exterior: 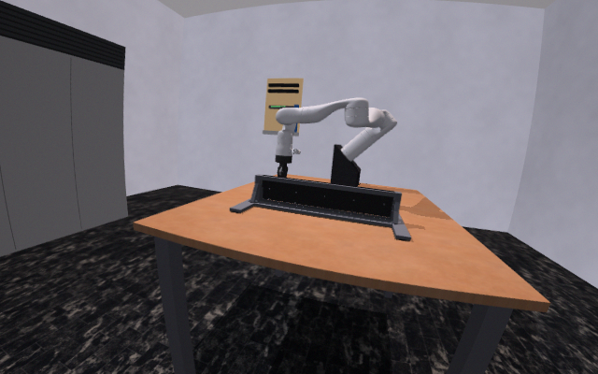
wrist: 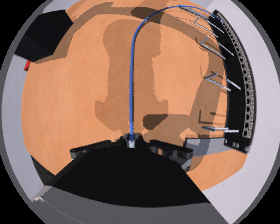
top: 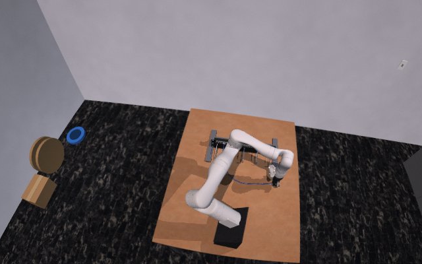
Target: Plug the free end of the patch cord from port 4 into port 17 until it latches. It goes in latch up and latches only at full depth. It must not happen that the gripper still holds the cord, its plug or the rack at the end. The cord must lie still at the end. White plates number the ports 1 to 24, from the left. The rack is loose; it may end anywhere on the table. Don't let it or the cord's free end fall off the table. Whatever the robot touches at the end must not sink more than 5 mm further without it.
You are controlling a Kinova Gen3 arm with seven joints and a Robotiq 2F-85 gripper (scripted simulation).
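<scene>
Right now my hand is 1 cm to the left of the plug and 1 cm above it.
</scene>
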